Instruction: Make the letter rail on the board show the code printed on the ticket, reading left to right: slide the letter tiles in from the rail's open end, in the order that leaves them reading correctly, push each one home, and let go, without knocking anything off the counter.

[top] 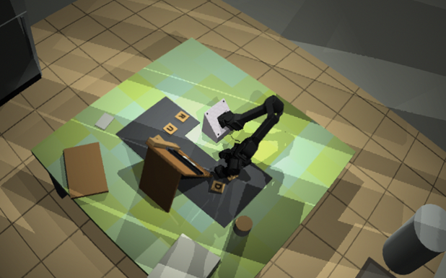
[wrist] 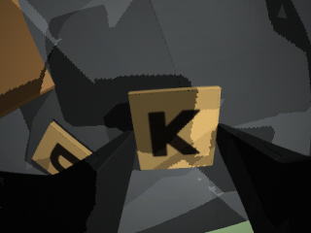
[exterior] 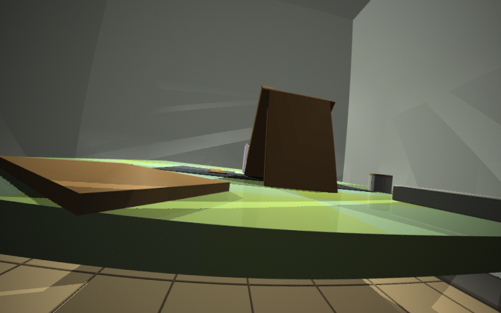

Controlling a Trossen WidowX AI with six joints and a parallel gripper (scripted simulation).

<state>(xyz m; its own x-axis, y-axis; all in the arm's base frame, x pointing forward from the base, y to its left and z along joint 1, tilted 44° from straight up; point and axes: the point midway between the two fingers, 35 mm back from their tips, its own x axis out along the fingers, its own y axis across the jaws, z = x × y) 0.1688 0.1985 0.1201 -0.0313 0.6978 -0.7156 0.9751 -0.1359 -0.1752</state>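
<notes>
Right now the white ticket is 17 cm to the right of my gripper tip, 14 cm ahead of it and 8 cm above it. The rest, counted from my gripper tip: dark mat 21 cm to the right, 3 cm ahead; flat wooden slab 55 cm ahead, 51 cm to the right; card 70 cm to the right, 28 cm ahead.
</notes>
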